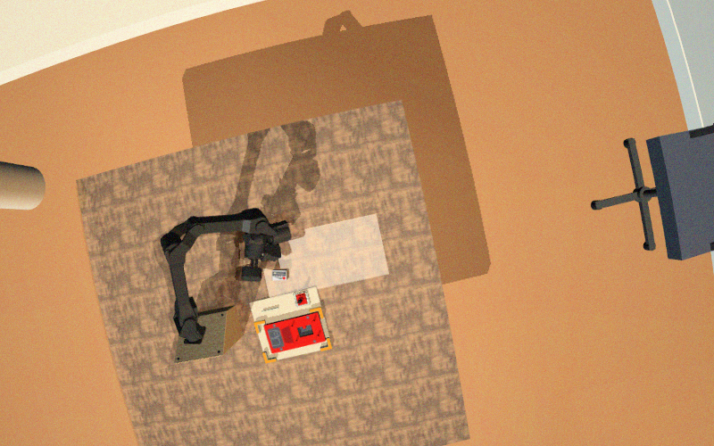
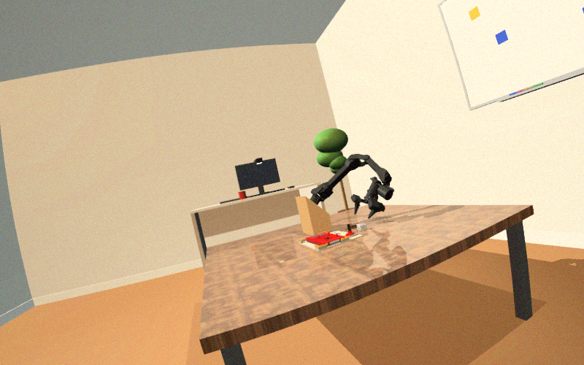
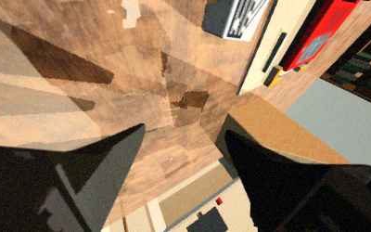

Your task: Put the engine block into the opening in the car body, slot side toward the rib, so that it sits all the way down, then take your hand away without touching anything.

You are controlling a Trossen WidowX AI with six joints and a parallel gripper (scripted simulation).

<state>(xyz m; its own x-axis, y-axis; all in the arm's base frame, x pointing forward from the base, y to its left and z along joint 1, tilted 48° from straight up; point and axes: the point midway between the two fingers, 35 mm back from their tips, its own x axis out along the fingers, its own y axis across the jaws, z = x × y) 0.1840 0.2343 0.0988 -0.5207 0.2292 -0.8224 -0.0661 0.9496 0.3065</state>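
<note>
Right now my gripper tip is 100 mm short of the engine block, 50 mm to the left of it and 40 mm above it. Round my gripper tip: cream base plate (120 mm ahead, 250 mm to the right, 40 mm below).
</note>
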